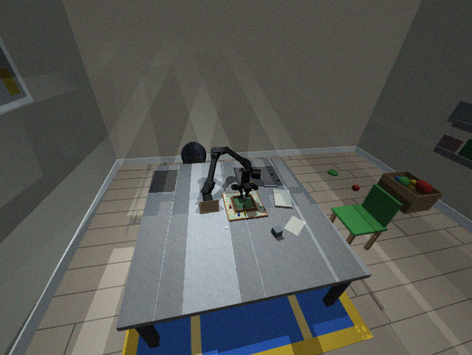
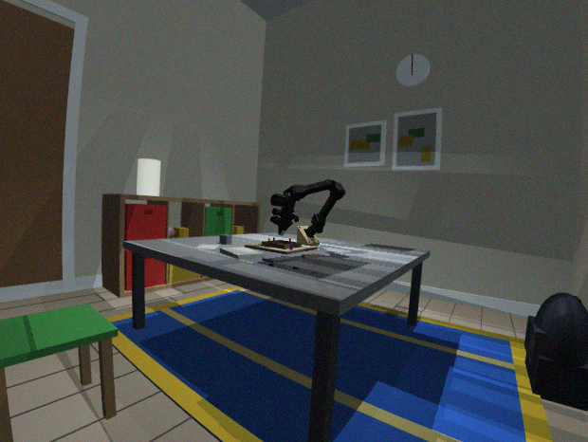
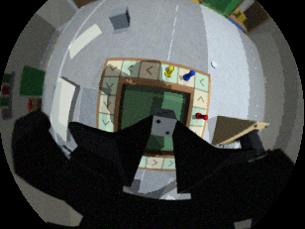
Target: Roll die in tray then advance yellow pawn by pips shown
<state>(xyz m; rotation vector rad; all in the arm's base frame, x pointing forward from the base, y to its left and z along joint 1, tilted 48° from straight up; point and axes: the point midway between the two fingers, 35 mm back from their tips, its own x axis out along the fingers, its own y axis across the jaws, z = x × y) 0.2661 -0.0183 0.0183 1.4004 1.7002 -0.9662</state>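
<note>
Now: gripper tip 1 cm past the yellow pawn, 10 cm to the left of it and 5 cm above it. Also, from my gripper tip: grey tile (29 cm ahead, 23 cm to the left, 8 cm below); then green tray (1 cm ahead, 2 cm to the left, 8 cm below); then grey cube (16 cm ahead, 28 cm to the right, 6 cm below).
</note>
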